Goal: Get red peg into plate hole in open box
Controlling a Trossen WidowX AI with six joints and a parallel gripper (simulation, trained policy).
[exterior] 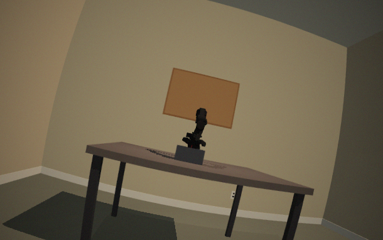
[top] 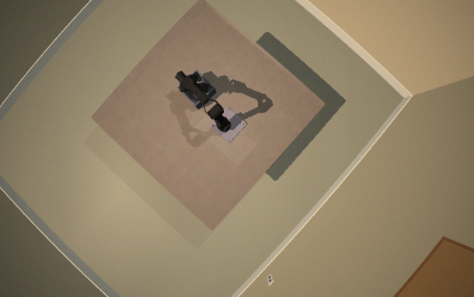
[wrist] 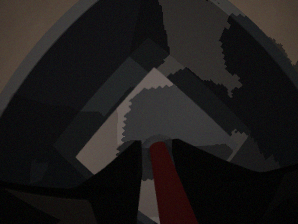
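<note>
Right now my gripper tip is 1 cm to the right of the red peg, 1 cm below it and 1 cm past it. The rest, counted from my gripper tip: plate 2 cm below, 1 cm behind; dark box 4 cm below, 1 cm behind.
</note>
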